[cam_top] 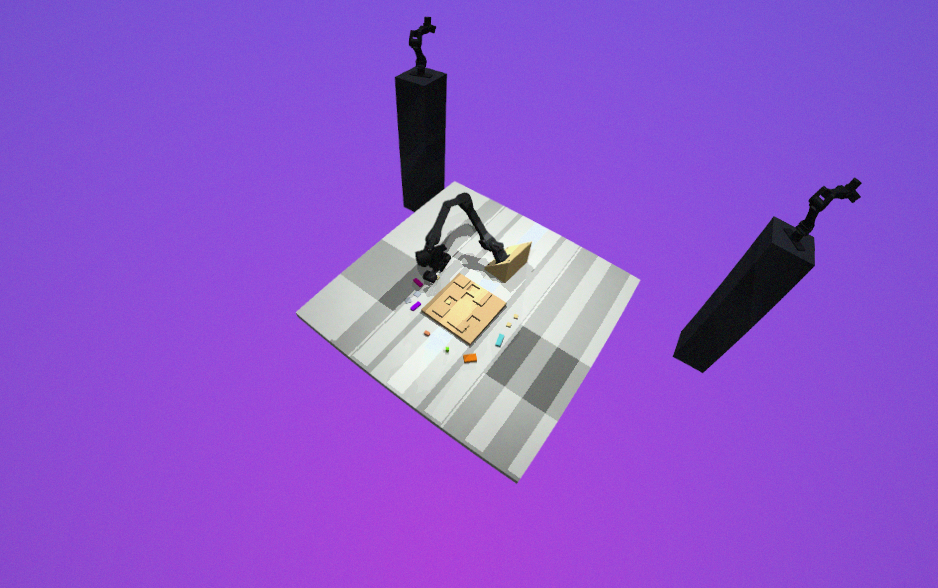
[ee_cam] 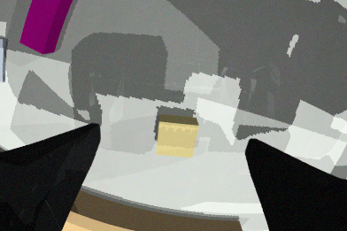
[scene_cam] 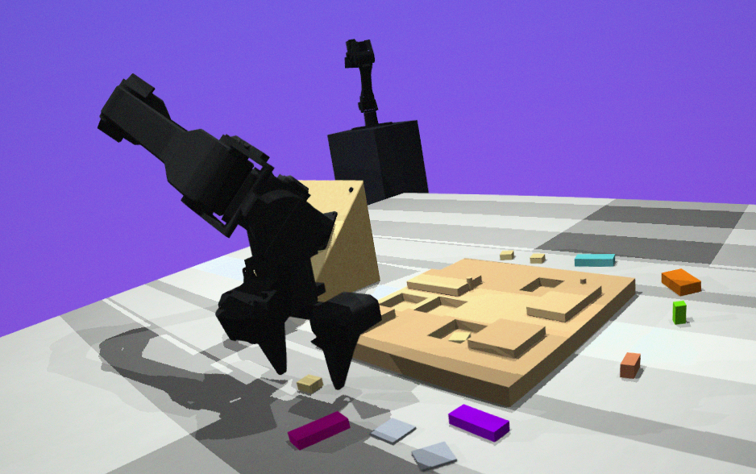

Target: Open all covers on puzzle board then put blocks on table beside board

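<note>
My gripper tip is 20 cm to the right of the tan puzzle board, 7 cm short of it and 1 cm below it. Also, from my gripper tip: cyan piece: 45 cm to the left, 14 cm ahead; magenta piece: 8 cm ahead, 6 cm to the right; purple piece: 21 cm ahead, 2 cm to the left.
</note>
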